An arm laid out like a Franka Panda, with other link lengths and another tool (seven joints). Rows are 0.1 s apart.
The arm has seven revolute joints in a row. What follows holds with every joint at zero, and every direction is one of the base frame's. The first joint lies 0.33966 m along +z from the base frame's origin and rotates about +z. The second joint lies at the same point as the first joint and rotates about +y. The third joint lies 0.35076 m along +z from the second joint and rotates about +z. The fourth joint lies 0.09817 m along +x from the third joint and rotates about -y. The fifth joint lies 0.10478 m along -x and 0.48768 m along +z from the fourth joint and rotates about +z. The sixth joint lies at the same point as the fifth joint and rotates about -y. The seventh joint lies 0.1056 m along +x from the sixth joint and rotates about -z. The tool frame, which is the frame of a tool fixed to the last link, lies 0.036 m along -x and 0.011 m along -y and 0.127 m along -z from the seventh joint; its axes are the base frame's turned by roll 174, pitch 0 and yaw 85 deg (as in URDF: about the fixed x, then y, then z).
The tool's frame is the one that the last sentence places.
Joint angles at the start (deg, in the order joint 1, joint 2, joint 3, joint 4, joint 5, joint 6, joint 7):
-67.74, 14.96, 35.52, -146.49, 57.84, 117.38, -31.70
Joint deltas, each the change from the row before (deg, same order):
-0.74, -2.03, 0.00, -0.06, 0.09, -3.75, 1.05
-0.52, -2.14, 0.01, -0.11, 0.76, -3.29, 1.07
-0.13, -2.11, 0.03, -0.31, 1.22, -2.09, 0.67
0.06, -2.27, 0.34, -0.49, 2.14, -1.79, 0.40
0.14, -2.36, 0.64, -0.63, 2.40, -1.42, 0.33
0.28, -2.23, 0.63, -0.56, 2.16, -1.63, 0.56
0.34, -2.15, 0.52, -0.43, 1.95, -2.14, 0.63
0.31, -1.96, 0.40, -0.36, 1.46, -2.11, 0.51
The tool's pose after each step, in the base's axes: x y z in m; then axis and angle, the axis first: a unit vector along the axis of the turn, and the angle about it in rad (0 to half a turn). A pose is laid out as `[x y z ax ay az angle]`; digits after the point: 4 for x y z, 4 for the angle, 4 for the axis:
[0.4071 -0.1688 0.1259 -0.9021 -0.2812 -0.3273 2.3302]
[0.4075 -0.1708 0.1416 -0.9015 -0.2752 -0.3340 2.3065]
[0.4085 -0.1710 0.1550 -0.9009 -0.2697 -0.3402 2.2991]
[0.4115 -0.1671 0.1686 -0.8989 -0.2631 -0.3504 2.2952]
[0.4151 -0.1605 0.1815 -0.8965 -0.2579 -0.3602 2.2951]
[0.4187 -0.1522 0.1941 -0.8942 -0.2546 -0.3681 2.2883]
[0.4223 -0.1435 0.2072 -0.8910 -0.2538 -0.3764 2.2733]
[0.4246 -0.1356 0.2191 -0.8876 -0.2561 -0.3829 2.2582]

